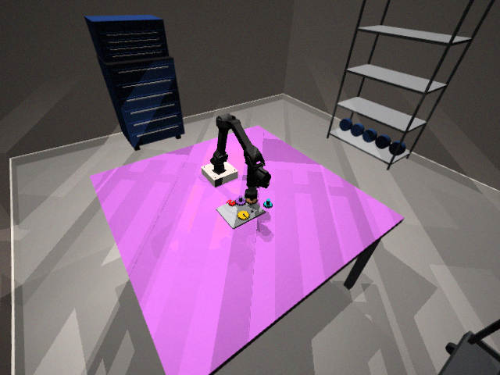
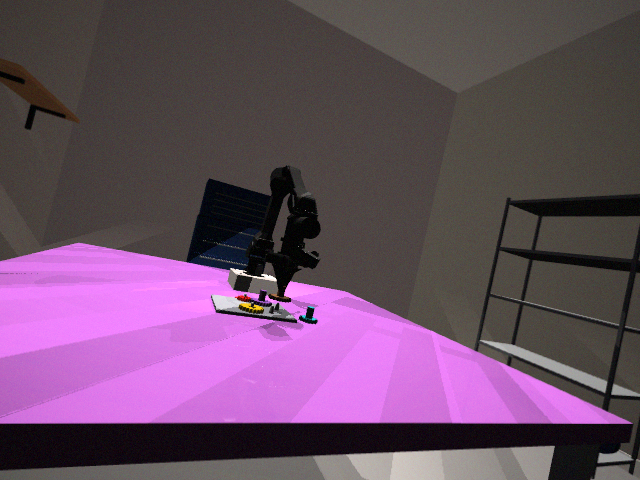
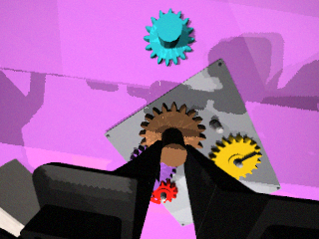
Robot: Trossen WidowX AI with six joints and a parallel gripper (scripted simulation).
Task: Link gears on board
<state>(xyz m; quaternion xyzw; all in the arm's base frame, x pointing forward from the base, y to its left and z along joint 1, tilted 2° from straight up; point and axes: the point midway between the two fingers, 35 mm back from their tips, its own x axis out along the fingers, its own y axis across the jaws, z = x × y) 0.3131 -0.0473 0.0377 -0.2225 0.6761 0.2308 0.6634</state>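
Now: gripper tip 60 mm short of the cyan gear, 70 mm to the right of it and 50 mm above it. Also, from my gripper tip: yellow gear: 30 mm ahead, 90 mm to the right, 50 mm below; purple gear: 60 mm behind, 30 mm to the right, 40 mm below; brown gear: 10 mm below.
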